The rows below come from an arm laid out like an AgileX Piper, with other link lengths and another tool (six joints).
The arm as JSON. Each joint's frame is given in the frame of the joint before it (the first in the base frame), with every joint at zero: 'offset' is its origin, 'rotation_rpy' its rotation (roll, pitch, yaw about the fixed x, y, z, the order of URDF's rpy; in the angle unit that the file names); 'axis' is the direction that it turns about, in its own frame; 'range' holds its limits. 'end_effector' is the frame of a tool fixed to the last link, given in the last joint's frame.
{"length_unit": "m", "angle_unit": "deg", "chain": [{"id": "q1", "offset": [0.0, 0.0, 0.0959], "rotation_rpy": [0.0, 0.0, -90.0], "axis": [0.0, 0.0, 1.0], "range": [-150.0, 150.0]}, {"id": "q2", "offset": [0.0, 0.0, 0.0], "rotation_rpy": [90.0, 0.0, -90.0], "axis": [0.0, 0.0, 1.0], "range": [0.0, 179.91]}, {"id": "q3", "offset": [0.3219, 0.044, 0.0], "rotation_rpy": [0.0, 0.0, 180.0], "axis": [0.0, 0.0, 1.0], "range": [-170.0, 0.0]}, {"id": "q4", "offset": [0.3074, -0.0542, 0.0], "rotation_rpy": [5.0, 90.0, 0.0], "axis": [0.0, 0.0, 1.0], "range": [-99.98, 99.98]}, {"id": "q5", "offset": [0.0, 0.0, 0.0], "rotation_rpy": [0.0, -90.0, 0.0], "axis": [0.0, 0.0, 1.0], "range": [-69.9, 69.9]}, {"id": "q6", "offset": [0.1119, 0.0, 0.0], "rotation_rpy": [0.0, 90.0, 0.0], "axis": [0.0, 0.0, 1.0], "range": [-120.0, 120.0]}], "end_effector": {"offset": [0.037, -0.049, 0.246], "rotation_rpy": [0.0, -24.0, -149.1]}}
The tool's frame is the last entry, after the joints.
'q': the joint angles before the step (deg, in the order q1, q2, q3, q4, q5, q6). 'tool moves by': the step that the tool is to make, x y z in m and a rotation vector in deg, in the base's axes. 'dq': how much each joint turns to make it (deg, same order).
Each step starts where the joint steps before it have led.
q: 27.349, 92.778, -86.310, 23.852, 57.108, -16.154
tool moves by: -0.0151, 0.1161, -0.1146, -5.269, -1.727, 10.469
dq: 12.311, 14.265, -0.008, -3.035, -12.814, -3.142
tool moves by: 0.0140, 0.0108, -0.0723, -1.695, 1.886, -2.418
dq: 1.146, 7.777, 0.012, -0.377, -6.108, 1.996
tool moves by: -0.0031, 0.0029, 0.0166, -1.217, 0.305, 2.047
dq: 0.002, 0.002, -4.039, -1.605, 5.318, 0.241
